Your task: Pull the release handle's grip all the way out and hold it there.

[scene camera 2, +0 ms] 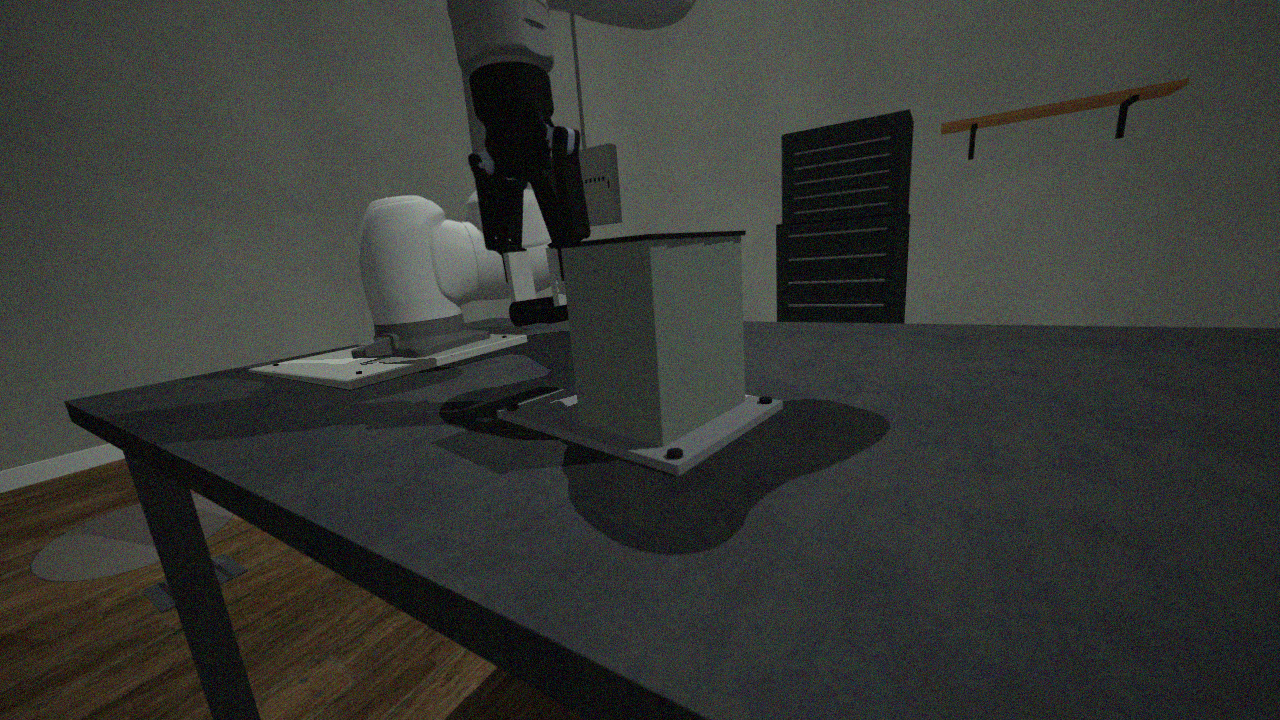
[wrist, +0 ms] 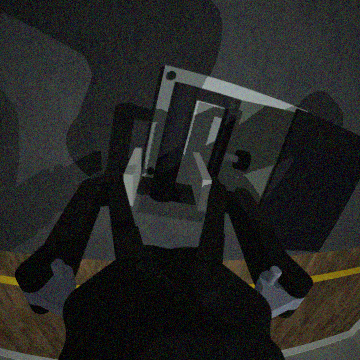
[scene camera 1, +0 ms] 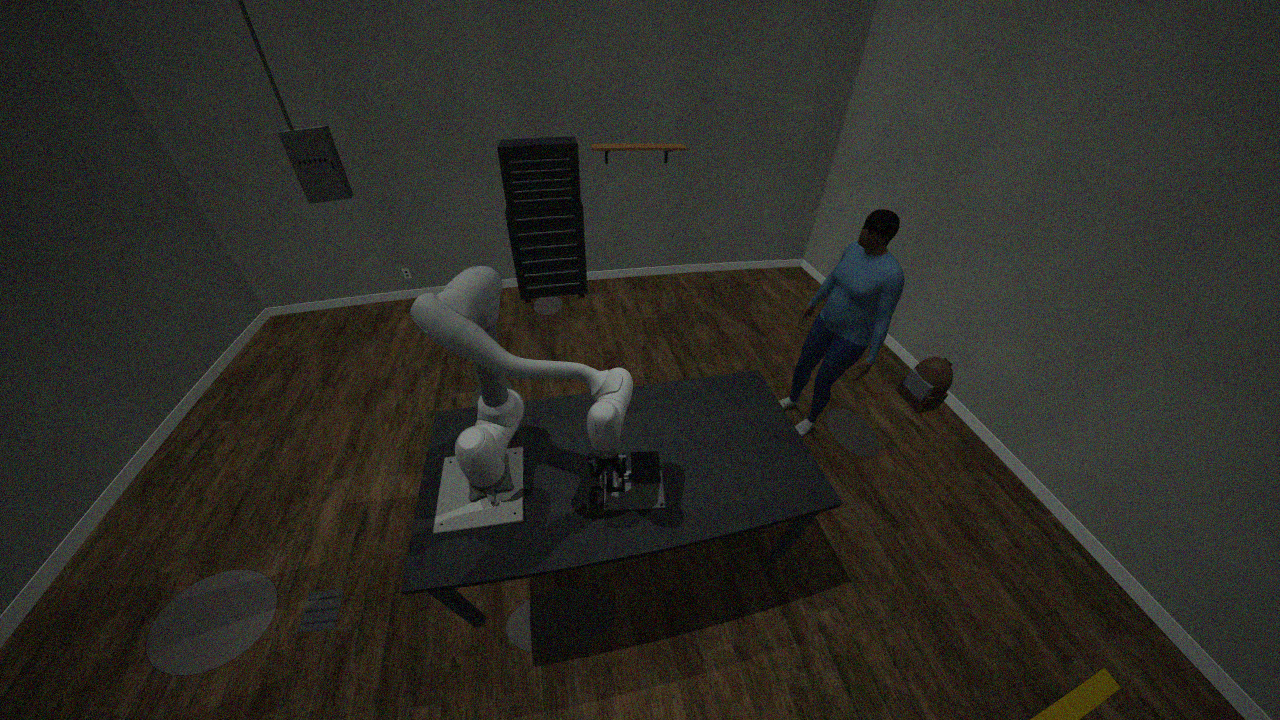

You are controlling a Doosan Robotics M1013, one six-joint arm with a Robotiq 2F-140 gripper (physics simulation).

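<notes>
The release handle's housing is a pale box (scene camera 2: pixel 657 344) with a dark top, also seen from above in the wrist view (wrist: pixel 312 185) and in scene camera 1 (scene camera 1: pixel 644 467). It stands upright on a light base plate (scene camera 2: pixel 720 432) (wrist: pixel 250 90). The handle's black grip (scene camera 2: pixel 534 311) (wrist: pixel 174 140) is a bar on the side of the housing towards the robot's base. My gripper (scene camera 2: pixel 538 282) (wrist: pixel 165 162) points down, part open and empty. In the wrist view its pale fingertips appear on both sides of the grip's near end; in scene camera 2 they are close above it. Contact is unclear.
The dark table (scene camera 1: pixel 716 429) (scene camera 2: pixel 1029 501) carries the handle's plate and the arm's white mounting plate (scene camera 1: pixel 447 514) (scene camera 2: pixel 313 369). A person in blue (scene camera 1: pixel 854 295) stands beyond the table's right end. A black drawer cabinet (scene camera 1: pixel 546 219) (scene camera 2: pixel 844 223) stands by the back wall.
</notes>
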